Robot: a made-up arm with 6 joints. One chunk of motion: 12 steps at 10 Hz.
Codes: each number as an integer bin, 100 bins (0 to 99) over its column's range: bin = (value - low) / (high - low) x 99, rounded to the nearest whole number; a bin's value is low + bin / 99 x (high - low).
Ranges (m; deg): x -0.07..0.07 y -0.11..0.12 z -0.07..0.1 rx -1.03..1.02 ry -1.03..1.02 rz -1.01..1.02
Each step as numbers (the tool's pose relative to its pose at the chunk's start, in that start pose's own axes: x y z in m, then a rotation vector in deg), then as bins.
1 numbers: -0.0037 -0.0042 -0.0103 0.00 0.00 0.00
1 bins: 47 46 35 50 50 49
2 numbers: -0.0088 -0.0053 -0.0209 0.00 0.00 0.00
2 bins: 43 45 29 50 50 49
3 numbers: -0.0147 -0.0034 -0.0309 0.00 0.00 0.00
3 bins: 39 46 23 50 50 49
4 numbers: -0.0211 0.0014 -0.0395 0.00 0.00 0.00
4 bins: 35 48 18 50 50 49
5 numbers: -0.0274 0.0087 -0.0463 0.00 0.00 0.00
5 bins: 30 51 14 50 50 49
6 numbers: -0.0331 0.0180 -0.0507 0.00 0.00 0.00
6 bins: 26 55 11 50 50 49
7 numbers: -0.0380 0.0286 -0.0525 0.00 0.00 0.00
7 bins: 23 60 10 50 50 49
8 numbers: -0.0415 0.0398 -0.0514 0.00 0.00 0.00
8 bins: 20 64 11 50 50 49
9 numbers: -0.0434 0.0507 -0.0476 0.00 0.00 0.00
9 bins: 19 69 13 50 50 49
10 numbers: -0.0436 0.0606 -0.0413 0.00 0.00 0.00
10 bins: 19 73 17 50 50 49
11 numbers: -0.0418 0.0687 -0.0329 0.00 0.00 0.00
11 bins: 20 77 22 50 50 49
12 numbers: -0.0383 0.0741 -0.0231 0.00 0.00 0.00
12 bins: 22 79 27 50 50 49
